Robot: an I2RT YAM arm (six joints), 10 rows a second.
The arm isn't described. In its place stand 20 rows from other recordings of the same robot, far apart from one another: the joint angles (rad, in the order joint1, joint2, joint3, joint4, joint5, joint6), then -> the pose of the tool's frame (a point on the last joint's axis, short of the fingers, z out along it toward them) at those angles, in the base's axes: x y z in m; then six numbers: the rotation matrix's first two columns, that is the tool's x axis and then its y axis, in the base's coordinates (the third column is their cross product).
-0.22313, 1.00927, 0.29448, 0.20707, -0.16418, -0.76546 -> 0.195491 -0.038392 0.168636 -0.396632 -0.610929 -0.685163 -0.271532 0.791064 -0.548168
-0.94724, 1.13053, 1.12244, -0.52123, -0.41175, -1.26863 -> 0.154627 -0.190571 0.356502 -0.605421 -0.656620 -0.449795 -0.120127 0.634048 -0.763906
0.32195, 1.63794, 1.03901, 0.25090, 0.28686, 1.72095 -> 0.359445 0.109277 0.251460 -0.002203 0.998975 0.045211 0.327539 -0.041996 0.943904
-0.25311, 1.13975, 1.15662, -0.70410, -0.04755, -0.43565 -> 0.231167 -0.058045 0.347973 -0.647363 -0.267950 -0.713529 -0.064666 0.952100 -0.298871
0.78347, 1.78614, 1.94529, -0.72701, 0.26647, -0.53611 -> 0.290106 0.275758 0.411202 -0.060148 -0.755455 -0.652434 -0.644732 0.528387 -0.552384
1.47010, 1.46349, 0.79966, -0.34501, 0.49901, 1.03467 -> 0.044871 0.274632 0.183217 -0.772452 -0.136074 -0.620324 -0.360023 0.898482 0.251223
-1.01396, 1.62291, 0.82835, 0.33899, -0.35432, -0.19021 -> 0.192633 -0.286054 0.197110 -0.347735 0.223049 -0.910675 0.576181 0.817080 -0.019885
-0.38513, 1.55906, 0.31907, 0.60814, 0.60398, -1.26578 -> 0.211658 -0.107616 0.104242 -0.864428 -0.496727 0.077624 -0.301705 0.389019 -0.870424
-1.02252, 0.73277, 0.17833, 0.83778, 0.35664, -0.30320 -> 0.076293 -0.148766 0.242140 -0.151877 -0.288119 -0.945474 0.973497 0.121880 -0.193519
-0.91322, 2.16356, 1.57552, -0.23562, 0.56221, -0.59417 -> 0.275526 -0.387842 0.170089 -0.870378 0.352144 -0.344147 0.487311 0.515997 -0.704468
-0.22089, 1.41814, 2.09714, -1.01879, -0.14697, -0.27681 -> 0.231217 -0.046577 0.538586 -0.335227 -0.201798 -0.920272 -0.009971 0.977497 -0.210714
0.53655, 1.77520, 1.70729, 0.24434, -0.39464, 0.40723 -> 0.360255 0.230187 0.433998 -0.177230 0.319995 -0.930695 -0.791755 0.515334 0.327956
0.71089, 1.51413, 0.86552, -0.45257, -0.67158, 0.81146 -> 0.199725 0.201211 0.186053 -0.990459 -0.103585 0.090889 -0.008447 0.703932 0.710217
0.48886, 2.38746, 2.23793, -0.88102, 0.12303, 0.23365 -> 0.461018 0.240279 0.223323 -0.831566 -0.182066 -0.524738 -0.223894 0.974470 0.016704
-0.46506, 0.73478, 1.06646, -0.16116, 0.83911, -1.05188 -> 0.106630 -0.083139 0.443596 -0.754078 -0.270739 -0.598386 0.605338 0.066984 -0.793145
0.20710, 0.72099, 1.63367, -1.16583, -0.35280, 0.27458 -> 0.024929 0.017808 0.491402 -0.377003 0.180785 -0.908397 -0.434375 0.831711 0.345798
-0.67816, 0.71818, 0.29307, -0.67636, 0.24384, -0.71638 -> 0.086684 -0.080872 0.144025 -0.979418 -0.029259 -0.199713 0.067216 0.885686 -0.459393
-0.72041, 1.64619, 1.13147, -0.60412, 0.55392, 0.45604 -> 0.234314 -0.230597 0.214560 -0.283867 0.747547 -0.600494 0.956458 0.176419 -0.232516
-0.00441, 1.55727, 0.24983, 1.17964, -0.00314, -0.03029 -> 0.246843 -0.000977 0.142576 -0.127432 -0.029724 -0.991402 -0.002565 0.999557 -0.029638
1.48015, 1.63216, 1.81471, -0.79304, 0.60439, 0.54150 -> 0.051907 0.347589 0.421269 -0.445118 -0.211844 -0.870053 -0.639369 0.755456 0.143159
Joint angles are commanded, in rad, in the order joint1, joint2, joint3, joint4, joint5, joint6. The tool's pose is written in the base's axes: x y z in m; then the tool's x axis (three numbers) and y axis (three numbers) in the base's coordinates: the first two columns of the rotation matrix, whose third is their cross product. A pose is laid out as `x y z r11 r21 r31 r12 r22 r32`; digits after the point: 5 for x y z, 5 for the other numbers.
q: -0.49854, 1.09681, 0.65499, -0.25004, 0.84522, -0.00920
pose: 0.18207 -0.12945 0.23560 -0.56787 0.30220 -0.76564 0.81806 0.31014 -0.48434
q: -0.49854, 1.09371, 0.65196, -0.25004, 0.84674, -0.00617
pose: 0.18140 -0.12912 0.23527 -0.56534 0.30312 -0.76714 0.81995 0.30783 -0.48262
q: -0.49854, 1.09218, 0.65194, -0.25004, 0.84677, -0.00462
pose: 0.18123 -0.12903 0.23557 -0.56305 0.30304 -0.76886 0.82146 0.30699 -0.48058
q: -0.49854, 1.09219, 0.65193, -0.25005, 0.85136, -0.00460
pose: 0.18109 -0.12908 0.23564 -0.56306 0.30308 -0.76884 0.82187 0.30284 -0.48251
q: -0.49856, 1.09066, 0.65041, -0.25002, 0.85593, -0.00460
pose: 0.18064 -0.12896 0.23554 -0.56302 0.30310 -0.76885 0.82228 0.29869 -0.48440
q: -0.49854, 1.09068, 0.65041, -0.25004, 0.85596, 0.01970
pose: 0.18065 -0.12896 0.23554 -0.54291 0.31027 -0.78037 0.83570 0.29123 -0.46561
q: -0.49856, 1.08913, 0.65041, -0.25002, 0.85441, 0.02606
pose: 0.18053 -0.12885 0.23582 -0.53650 0.31157 -0.78428 0.83964 0.29029 -0.45905
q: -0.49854, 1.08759, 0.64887, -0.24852, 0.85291, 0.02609
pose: 0.18034 -0.12871 0.23572 -0.53545 0.31104 -0.78520 0.84013 0.29133 -0.45751
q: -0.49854, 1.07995, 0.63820, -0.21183, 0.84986, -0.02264
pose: 0.18052 -0.12872 0.23655 -0.55289 0.28398 -0.78337 0.82710 0.30110 -0.47460
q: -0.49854, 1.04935, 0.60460, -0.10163, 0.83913, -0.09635
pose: 0.17970 -0.12799 0.24036 -0.53868 0.22008 -0.81326 0.82983 0.30541 -0.46702
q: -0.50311, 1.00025, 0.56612, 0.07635, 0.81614, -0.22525
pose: 0.17768 -0.12739 0.25261 -0.50635 0.10402 -0.85603 0.83614 0.30201 -0.45788
